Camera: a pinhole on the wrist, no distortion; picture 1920 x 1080 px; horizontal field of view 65.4 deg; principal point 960.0 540.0 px. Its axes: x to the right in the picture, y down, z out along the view. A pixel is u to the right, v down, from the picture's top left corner.
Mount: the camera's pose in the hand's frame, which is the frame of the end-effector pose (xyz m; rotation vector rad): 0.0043 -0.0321 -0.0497 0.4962 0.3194 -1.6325
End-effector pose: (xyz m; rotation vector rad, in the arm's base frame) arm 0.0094 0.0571 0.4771 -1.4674 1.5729 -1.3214
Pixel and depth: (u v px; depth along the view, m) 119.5 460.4 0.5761
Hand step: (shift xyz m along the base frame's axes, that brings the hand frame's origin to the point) 0.5790 -0.0760 -0.1839
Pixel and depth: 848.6 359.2 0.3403
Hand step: 0.3081 0.0301 0.0613
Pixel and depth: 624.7 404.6 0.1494
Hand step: 0.1182 0.0092 0.0330
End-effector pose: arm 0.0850 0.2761 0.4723 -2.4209 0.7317 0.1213
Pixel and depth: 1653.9 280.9 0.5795
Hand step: 0.1478 0.6240 0.0719
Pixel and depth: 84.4 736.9 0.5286
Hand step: 0.0826 0.3313 -0.4536
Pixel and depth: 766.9 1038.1 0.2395
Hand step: 0.1296 0.1646 -0.0912
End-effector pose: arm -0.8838 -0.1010 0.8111 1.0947 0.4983 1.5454
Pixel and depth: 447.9 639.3 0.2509
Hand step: 0.2212 -0.0333 0.0348
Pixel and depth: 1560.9 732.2 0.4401
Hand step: 0.4255 0.0480 -0.2062
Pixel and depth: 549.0 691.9 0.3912
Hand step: 0.3623 -0.0451 0.0600
